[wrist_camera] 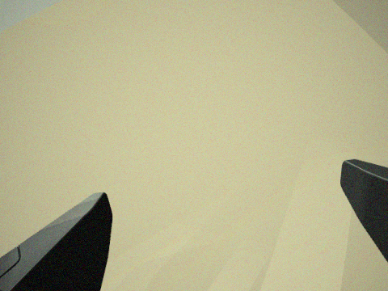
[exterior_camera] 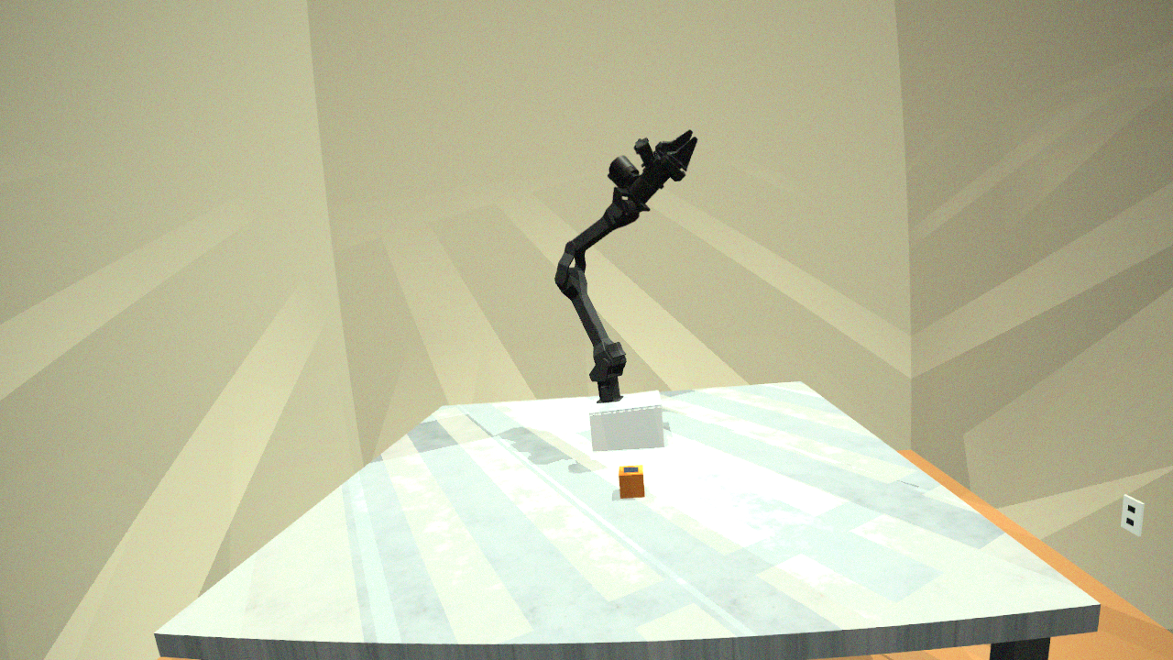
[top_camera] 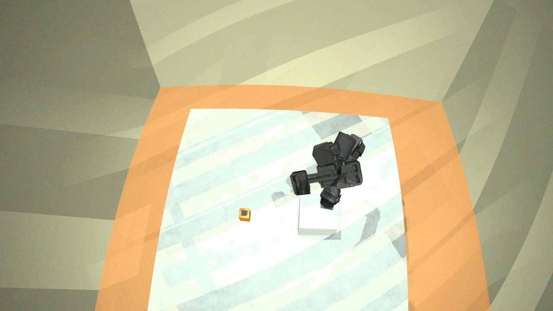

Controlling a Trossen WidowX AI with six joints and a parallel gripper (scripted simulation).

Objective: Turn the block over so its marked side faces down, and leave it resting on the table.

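Now: gripper tip 720 mm above the orange block, 310 mm short of it and 160 mm to the left of it.
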